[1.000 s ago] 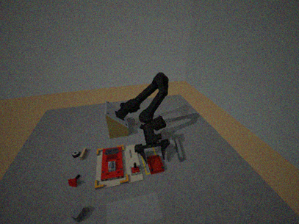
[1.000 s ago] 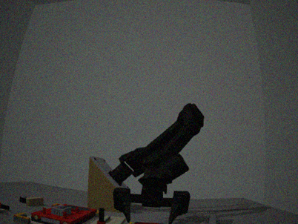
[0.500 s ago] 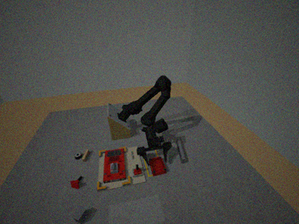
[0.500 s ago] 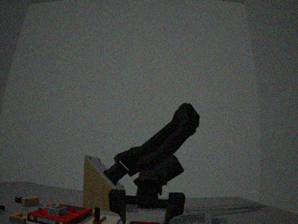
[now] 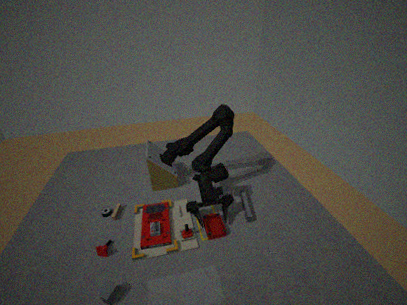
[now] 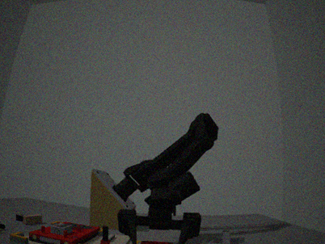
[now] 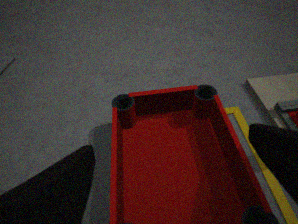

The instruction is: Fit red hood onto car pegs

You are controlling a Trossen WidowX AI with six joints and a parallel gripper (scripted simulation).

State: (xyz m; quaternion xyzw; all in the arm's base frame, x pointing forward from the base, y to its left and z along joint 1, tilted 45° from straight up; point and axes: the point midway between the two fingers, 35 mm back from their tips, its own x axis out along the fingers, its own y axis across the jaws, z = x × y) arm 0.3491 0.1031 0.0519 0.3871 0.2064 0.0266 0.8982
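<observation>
Now: the red hood 10 mm below my gripper tip and 10 mm behind it. From my gripper tip the other things lie so: tan block 360 mm to the right, 210 mm behind, 10 mm below; wheel 400 mm to the right, 230 mm behind, 10 mm below.
</observation>
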